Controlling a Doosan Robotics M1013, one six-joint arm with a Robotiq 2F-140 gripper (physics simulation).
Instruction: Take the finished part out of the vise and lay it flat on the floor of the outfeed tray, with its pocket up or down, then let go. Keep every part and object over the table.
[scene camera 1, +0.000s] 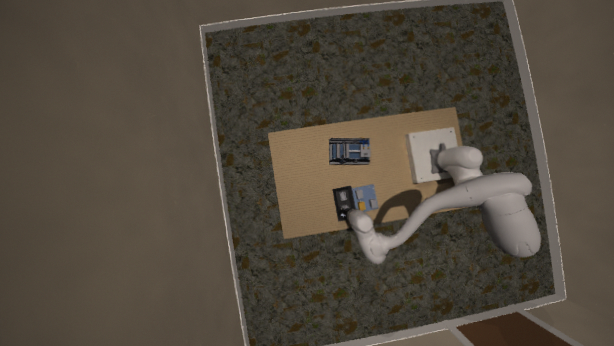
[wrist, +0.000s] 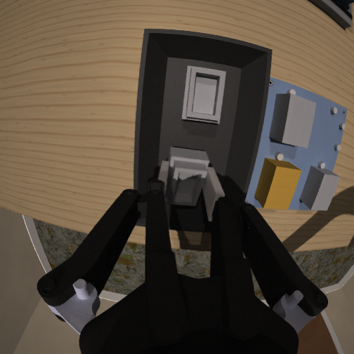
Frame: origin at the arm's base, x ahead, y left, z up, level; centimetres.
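Where they show: gripper, fingertip midpoint: (scene camera 1: 344, 209); arm's base at its link origin: (scene camera 1: 441, 161).
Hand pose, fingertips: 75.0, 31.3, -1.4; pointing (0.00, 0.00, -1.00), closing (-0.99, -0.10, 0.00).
Observation:
Each offset is from my fingertips to the top centre of the thing, as dx, dy, dz.
My gripper (scene camera 1: 344, 215) (wrist: 185, 174) is shut on a light grey block-like finished part (wrist: 189, 158). It holds the part within the outline of the black outfeed tray (scene camera 1: 348, 204) (wrist: 151, 100), at the end nearer the table's edge. A recess seems to show on the part's side facing the wrist camera; its exact tilt, and whether it touches the tray floor, I cannot tell. Another grey part @(+0.3, -9.1, +0.4) (scene camera 1: 343, 195) (wrist: 205, 94) lies flat in the tray's other half, pocket up. The blue and dark vise @(-6.6, -42.0, +5.6) (scene camera 1: 354, 151) (wrist: 334, 9) stands across the table, partly cut off in the wrist view.
A blue plate @(-16.8, -6.2, -3.5) (scene camera 1: 368, 194) (wrist: 323, 150) sits right beside the tray, carrying grey blocks (wrist: 294, 121) (wrist: 320, 188), a yellow block @(-13.0, -1.2, +0.1) (scene camera 1: 362, 205) (wrist: 278, 184) and small pegs. A white box-like base (scene camera 1: 421, 167) stands at the table's right, near the arm. The table's edge runs close beyond the tray.

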